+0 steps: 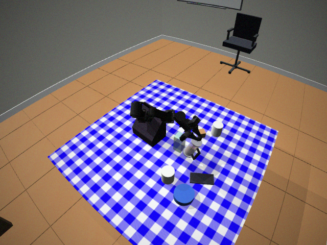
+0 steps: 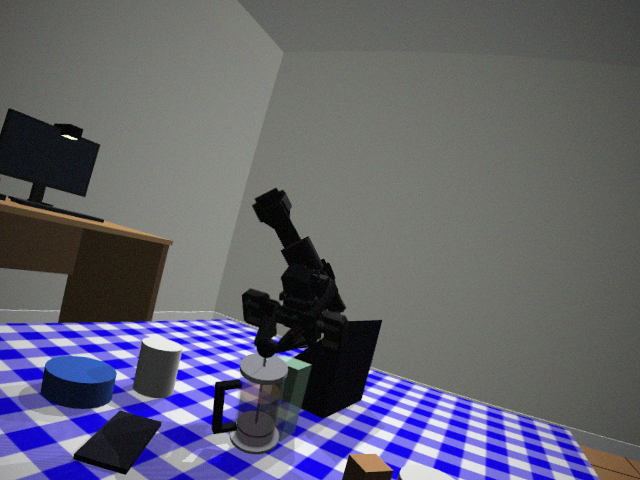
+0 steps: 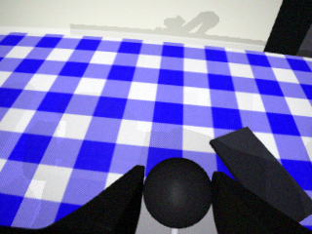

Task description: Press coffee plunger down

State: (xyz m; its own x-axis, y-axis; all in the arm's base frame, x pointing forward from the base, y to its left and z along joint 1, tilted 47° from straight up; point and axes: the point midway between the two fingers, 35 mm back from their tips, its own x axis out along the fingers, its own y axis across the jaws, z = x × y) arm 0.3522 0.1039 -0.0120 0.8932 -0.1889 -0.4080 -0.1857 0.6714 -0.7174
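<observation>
Now: the glass coffee press 9 cm below my gripper tip, 2 cm to the right of it and 2 cm behind it. From my gripper tip the other things lie so: black flat slab: 18 cm below, 14 cm ahead, 11 cm to the right; brown cube: 17 cm to the left, 16 cm below, 10 cm behind; pale green block: 13 cm behind, 11 cm below, 4 cm to the right.
</observation>
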